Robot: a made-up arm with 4 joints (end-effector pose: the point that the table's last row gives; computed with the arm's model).
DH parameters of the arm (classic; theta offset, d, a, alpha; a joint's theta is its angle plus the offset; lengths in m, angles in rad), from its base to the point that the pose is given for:
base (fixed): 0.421 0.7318 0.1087 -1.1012
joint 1: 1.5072 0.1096 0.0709 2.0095
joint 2: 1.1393 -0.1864 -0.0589 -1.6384
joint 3: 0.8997 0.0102 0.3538 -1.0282
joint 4: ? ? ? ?
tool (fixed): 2.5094 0.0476 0 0
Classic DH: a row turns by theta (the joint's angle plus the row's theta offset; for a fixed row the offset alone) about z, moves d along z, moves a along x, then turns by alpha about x.
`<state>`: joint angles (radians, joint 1 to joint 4).
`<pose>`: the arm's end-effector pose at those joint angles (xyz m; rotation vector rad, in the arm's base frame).
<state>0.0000 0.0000 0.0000 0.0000</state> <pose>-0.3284 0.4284 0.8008 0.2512 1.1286 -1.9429</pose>
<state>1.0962 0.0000 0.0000 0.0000</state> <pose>-0.2996 0.2909 1.0712 -1.1042 1.1322 -1.7699</pose>
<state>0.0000 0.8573 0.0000 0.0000</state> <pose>-0.3017 0.3159 0.9884 0.7783 1.9228 -1.4492</pose>
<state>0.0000 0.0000 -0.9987 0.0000</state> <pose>0.0332 0.4462 0.7745 0.8805 1.0214 -2.8334</pose>
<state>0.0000 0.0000 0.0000 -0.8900</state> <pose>-0.2858 0.3727 0.7697 0.1784 2.0549 -2.2342</pose>
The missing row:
joint 4: -1.1721 -0.1326 0.083 0.75
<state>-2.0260 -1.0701 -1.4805 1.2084</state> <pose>0.3187 0.0773 1.0117 -0.9097 0.5282 1.7040</pose>
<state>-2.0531 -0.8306 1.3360 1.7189</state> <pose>0.0651 0.5266 0.3024 0.1637 -1.5086 -0.7739</pose>
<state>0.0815 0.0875 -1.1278 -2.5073</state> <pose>-0.0422 0.3882 0.6589 -0.7752 -1.3235 -0.0585</pose>
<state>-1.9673 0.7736 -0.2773 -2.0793</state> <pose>0.0571 0.5031 0.8219 0.4332 2.3442 1.0210</pose>
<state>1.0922 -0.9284 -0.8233 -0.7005</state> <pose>-0.2657 0.1516 0.7272 -0.4437 0.1196 -2.6356</pose>
